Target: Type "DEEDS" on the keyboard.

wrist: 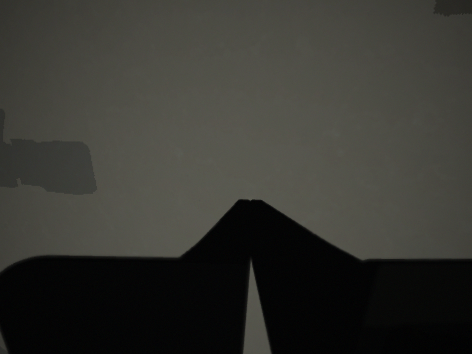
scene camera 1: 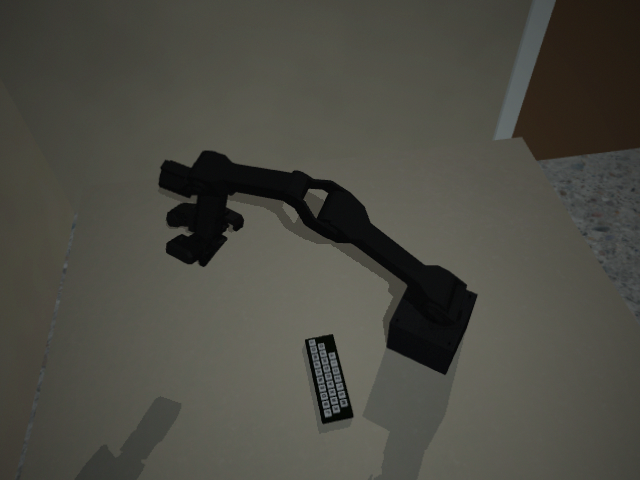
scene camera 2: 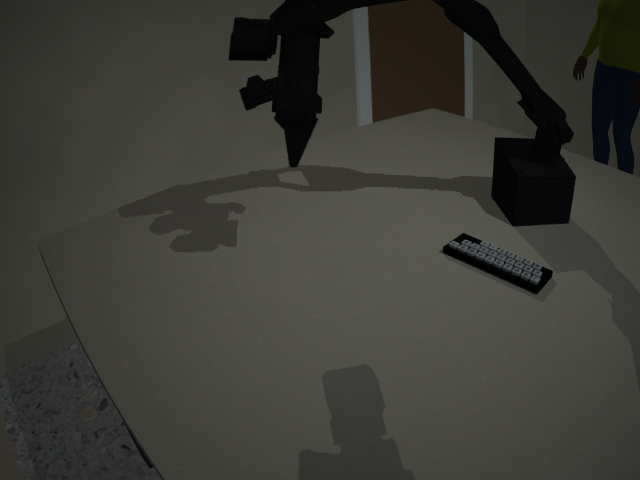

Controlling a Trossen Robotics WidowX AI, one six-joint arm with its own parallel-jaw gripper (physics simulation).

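Pixels of known places: gripper, between the fingertips: [wrist: 248,211] [scene camera 1: 202,265] [scene camera 2: 293,167]; arm's base, origin of its link: [scene camera 1: 443,314] [scene camera 2: 545,157].
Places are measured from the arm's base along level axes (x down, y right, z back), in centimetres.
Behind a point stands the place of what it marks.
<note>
A small black keyboard [scene camera 1: 329,379] @[x 10.0, y -9.9, z -23.6 cm] [scene camera 2: 497,262] @[x 9.9, y -9.9, z -25.7 cm] with several rows of white keys lies flat on the table, near the arm's base. It does not show in the wrist view. My gripper [scene camera 2: 293,165] @[x -5.2, y 8.3, z -50.6 cm] [wrist: 248,211] @[x -5.2, y 8.3, z -50.6 cm] is shut, its two fingertips meeting in a point with nothing between them. In scene camera 2 it points down, in the air above the table, far to the left of the keyboard. In scene camera 1 the gripper is at the upper left, and its fingertips are hard to make out against the dark arm. The letters on the keys are too small to read surely.
The arm's black base block [scene camera 1: 423,330] @[x 1.2, y -3.2, z -4.4 cm] [scene camera 2: 540,191] @[x 4.6, y -3.8, z -6.3 cm] stands on the table [scene camera 1: 248,330] @[x 11.7, y 2.7, z -42.3 cm] [scene camera 2: 310,289] @[x 11.7, y 3.3, z -51.8 cm] beside the keyboard. Shadows of the arm fall across the table top. A wall, a brown door [scene camera 2: 416,56] and a person in a yellow-green top [scene camera 2: 619,36] are beyond the table.
</note>
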